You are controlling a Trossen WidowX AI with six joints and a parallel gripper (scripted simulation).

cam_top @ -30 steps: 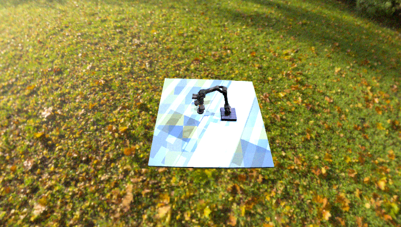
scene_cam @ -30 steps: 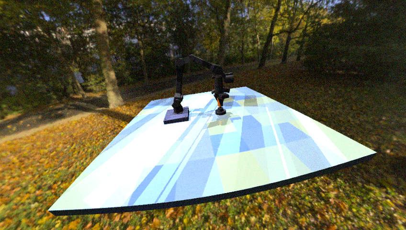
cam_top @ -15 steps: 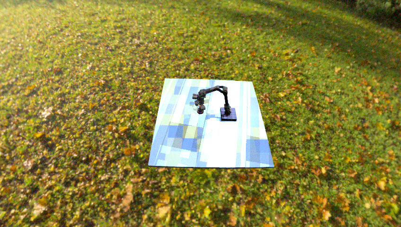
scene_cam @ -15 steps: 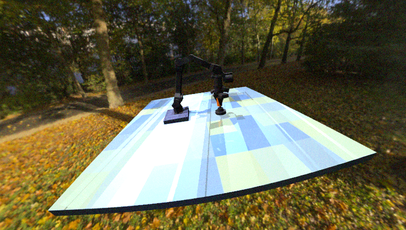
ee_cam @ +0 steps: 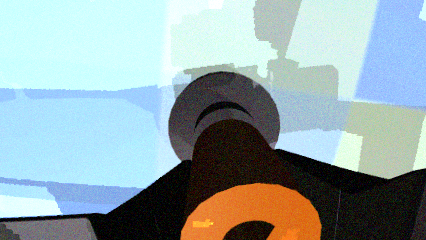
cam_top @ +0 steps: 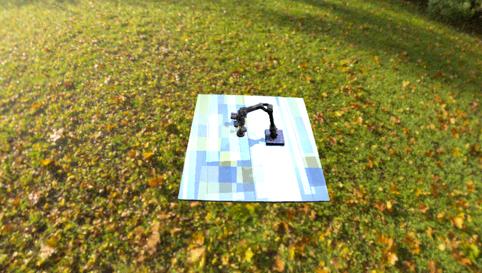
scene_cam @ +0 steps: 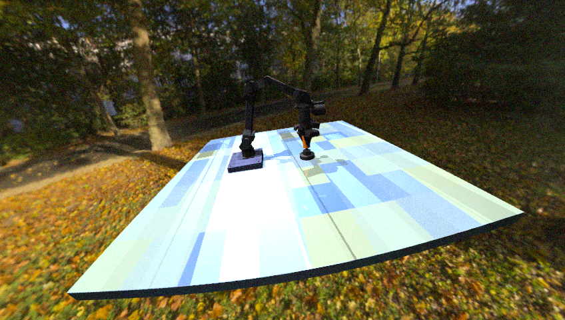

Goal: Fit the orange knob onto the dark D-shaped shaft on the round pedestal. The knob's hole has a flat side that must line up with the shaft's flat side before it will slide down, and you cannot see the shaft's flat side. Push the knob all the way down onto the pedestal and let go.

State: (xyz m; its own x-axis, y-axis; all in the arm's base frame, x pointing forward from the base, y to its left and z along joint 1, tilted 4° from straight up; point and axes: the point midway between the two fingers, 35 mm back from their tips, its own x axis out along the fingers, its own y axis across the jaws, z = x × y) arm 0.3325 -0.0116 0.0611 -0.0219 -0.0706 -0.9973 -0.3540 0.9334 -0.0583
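My gripper tip is now 2 cm below the orange knob. Also, from my gripper tip: round pedestal 4 cm below.
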